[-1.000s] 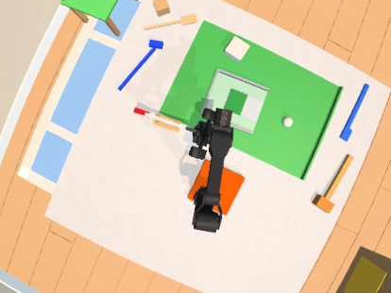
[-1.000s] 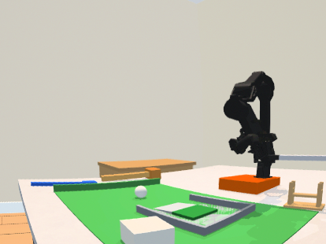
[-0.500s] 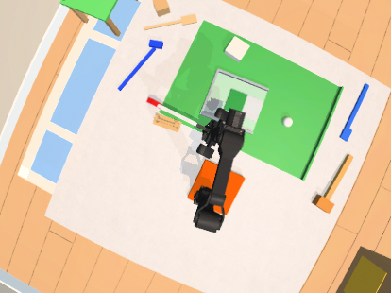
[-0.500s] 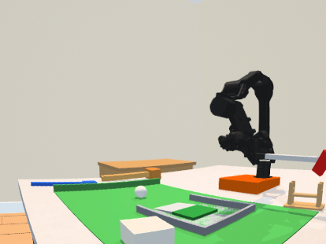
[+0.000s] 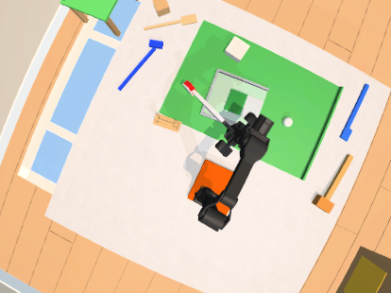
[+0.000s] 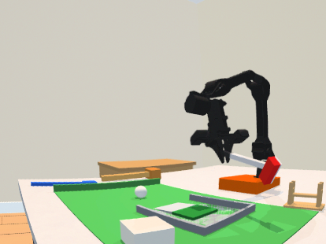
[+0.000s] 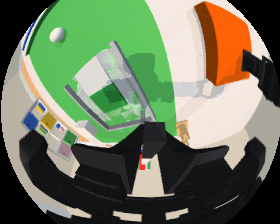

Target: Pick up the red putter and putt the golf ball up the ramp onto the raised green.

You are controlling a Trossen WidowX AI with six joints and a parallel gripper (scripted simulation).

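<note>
The red putter lies 110 mm to the left of my gripper tip, 30 mm ahead of it and 10 mm above it. Also, from my gripper tip: white golf ball 240 mm to the right, 160 mm ahead, 110 mm below; white block 340 mm ahead, 110 mm to the left, 110 mm below; wooden rack 240 mm to the left, 100 mm below, 90 mm behind.
</note>
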